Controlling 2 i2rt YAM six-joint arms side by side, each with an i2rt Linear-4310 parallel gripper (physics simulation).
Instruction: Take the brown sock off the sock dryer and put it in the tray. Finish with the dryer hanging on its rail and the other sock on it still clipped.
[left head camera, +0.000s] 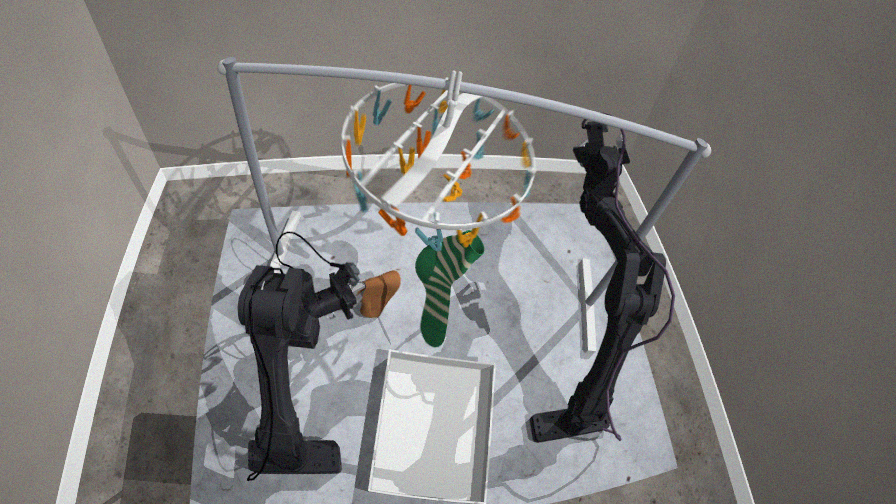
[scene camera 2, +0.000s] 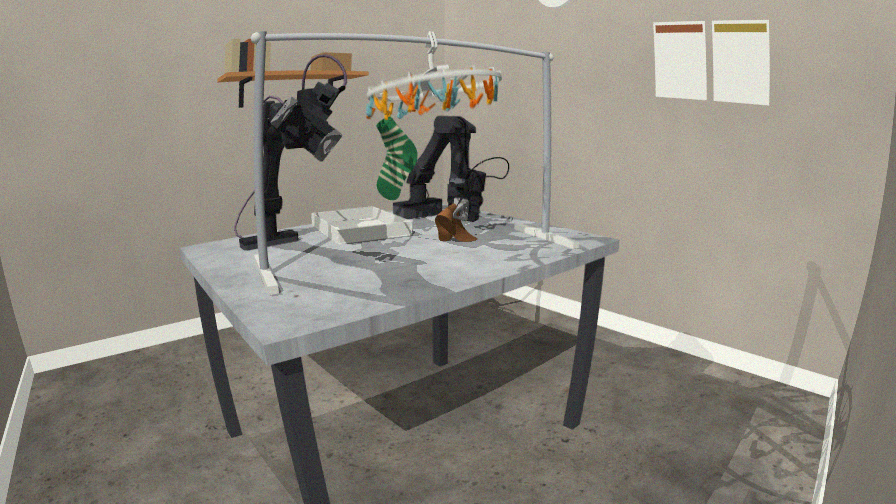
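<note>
The white sock dryer (left head camera: 429, 159) (scene camera 2: 391, 84) hangs by its hook on the grey rail (left head camera: 545, 102) (scene camera 2: 350, 38). A green striped sock (left head camera: 436, 300) (scene camera 2: 395, 159) hangs from the dryer near a yellow clip. The brown sock (left head camera: 380, 293) (scene camera 2: 445, 225) is off the dryer, folded, low over or touching the table. My left gripper (left head camera: 359, 288) (scene camera 2: 459, 209) is shut on its edge. The white tray (left head camera: 485, 432) (scene camera 2: 375, 233) stands between the arm bases with no sock in it. My right gripper (left head camera: 593, 124) (scene camera 2: 329, 145) is open and raised, away from both socks.
The rail's posts (left head camera: 247, 137) (scene camera 2: 546, 144) stand at both sides of the table (scene camera 2: 338, 294), on white feet (left head camera: 587, 307) (scene camera 2: 267, 278). Several orange, yellow and blue clips hang around the dryer above the socks. A wall shelf (scene camera 2: 288, 75) is behind the right arm.
</note>
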